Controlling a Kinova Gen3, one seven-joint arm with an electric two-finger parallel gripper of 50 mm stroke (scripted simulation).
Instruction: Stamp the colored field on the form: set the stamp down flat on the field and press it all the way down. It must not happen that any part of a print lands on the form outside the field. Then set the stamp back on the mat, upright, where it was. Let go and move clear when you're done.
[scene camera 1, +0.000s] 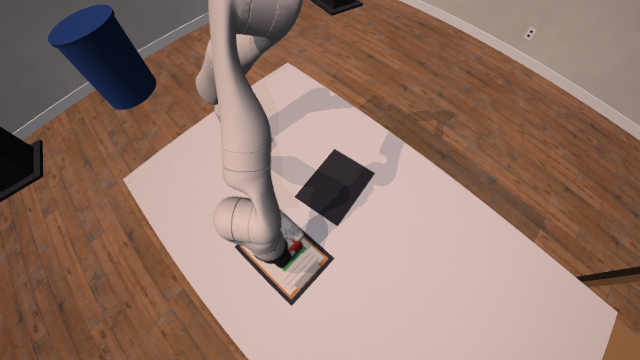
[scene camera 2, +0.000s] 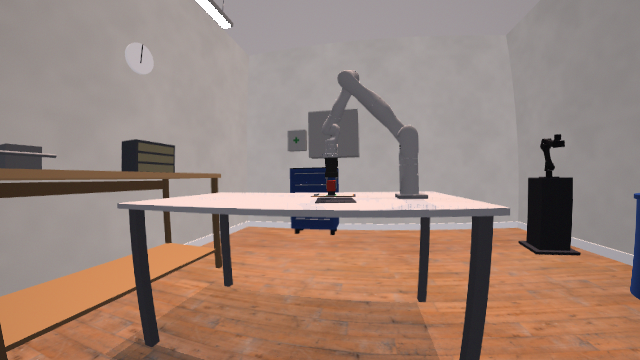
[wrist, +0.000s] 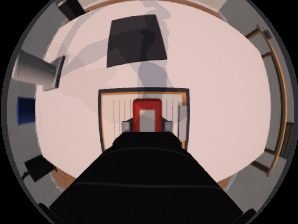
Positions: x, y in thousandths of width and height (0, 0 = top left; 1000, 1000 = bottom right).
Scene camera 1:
dark mat: 518, 532
form: 459, 779
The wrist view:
gripper: 495, 547
dark mat: 445, 176
